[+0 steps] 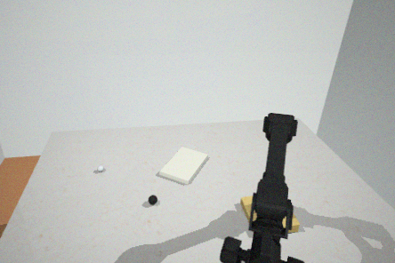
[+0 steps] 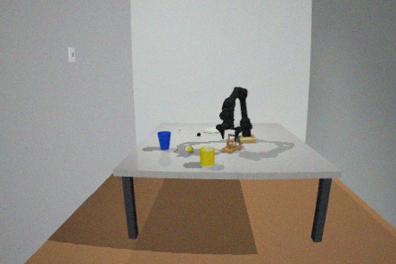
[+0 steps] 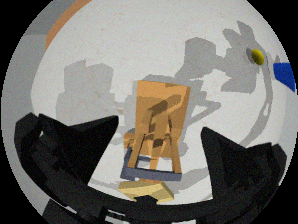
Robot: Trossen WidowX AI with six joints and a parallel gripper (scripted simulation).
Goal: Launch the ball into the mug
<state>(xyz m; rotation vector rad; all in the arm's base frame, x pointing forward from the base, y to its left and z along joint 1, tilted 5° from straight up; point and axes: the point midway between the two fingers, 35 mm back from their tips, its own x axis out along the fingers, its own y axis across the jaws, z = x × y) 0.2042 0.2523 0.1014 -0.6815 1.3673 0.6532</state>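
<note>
Right now my gripper tip is 160 mm short of the black ball, 420 mm to the left of it and 60 mm above it. Also, from my gripper tip: yellow mug 190 mm ahead, 220 mm to the left, 50 mm below; then catapult 60 mm behind, 50 mm to the right, 30 mm below; then yellow ball 270 mm ahead, 20 mm to the right, 60 mm below.
</note>
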